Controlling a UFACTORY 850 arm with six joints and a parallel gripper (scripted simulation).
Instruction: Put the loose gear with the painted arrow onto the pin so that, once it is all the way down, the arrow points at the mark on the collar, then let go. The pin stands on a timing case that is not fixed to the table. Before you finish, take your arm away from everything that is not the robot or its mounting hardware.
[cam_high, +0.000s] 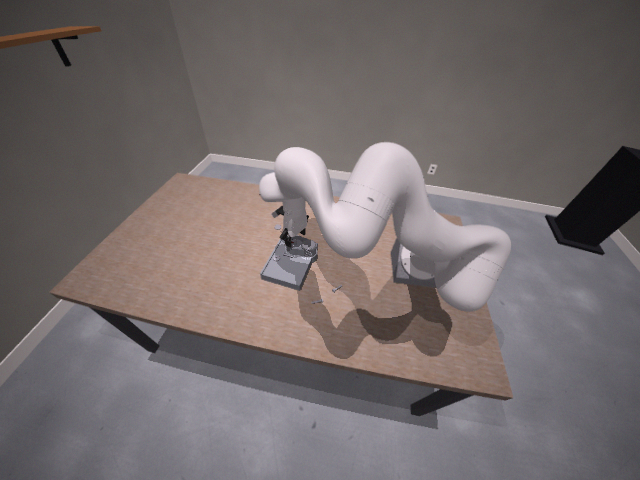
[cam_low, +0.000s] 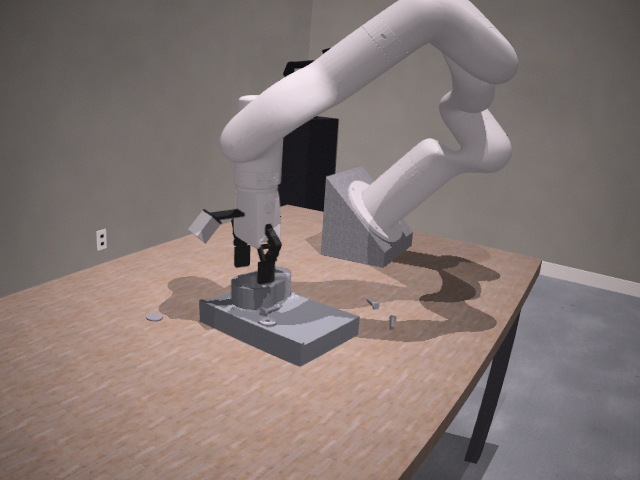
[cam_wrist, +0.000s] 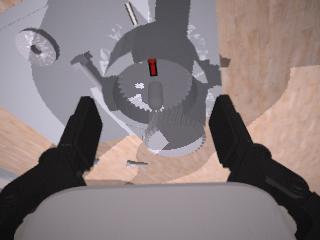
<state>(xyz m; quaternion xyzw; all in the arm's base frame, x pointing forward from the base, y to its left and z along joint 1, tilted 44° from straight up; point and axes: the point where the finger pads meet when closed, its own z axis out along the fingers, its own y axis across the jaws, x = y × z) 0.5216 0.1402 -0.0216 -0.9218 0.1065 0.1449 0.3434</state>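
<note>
My gripper is now 5 cm above the grey toothed gear. From my hand the other things lie so: bolt (2 cm ahead, 6 cm to the left, 6 cm below); washer (5 cm ahead, 9 cm to the left, 6 cm below).
</note>
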